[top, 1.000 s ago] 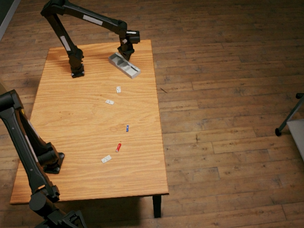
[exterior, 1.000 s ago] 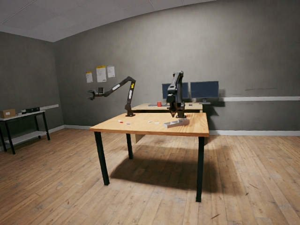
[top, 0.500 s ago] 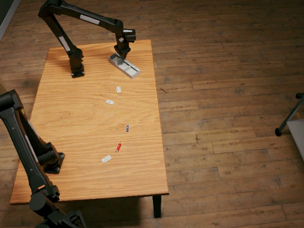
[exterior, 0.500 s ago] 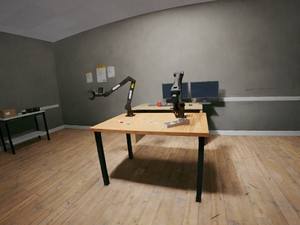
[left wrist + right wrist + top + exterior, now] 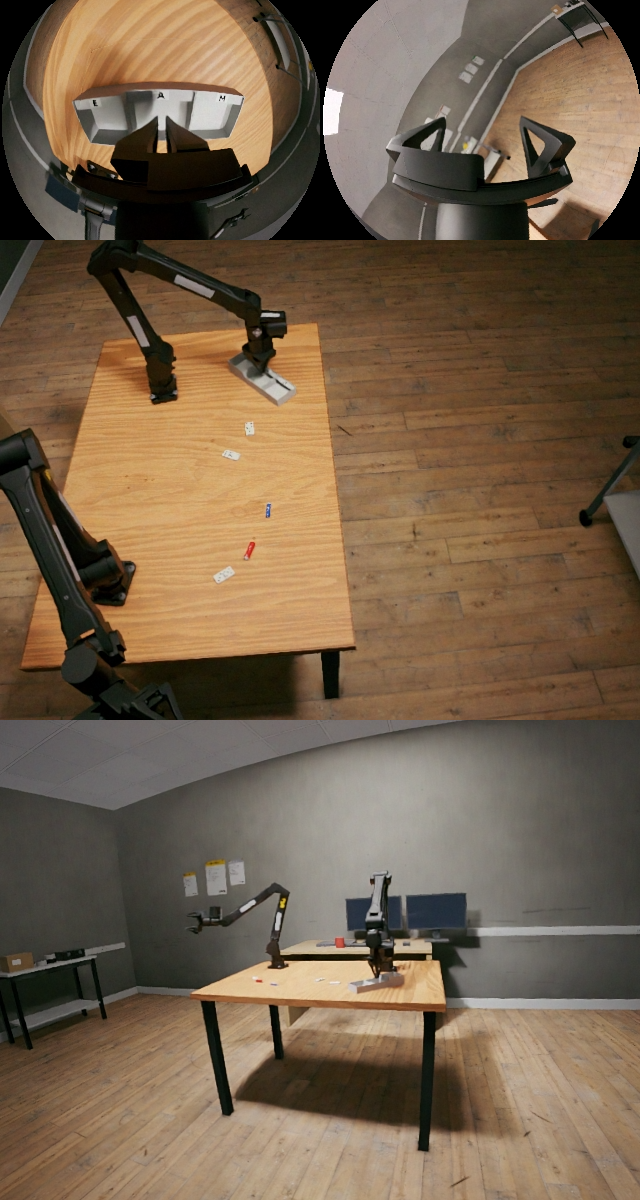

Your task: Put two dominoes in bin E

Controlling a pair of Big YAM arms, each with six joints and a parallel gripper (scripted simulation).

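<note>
The grey bin is 3 cm below my left hand and 1 cm behind it. From my left hand the other things lie so: small blue piece (52 cm to the right, 5 cm below, 5 cm ahead); small red piece (64 cm to the right, 4 cm below, 1 cm ahead).
</note>
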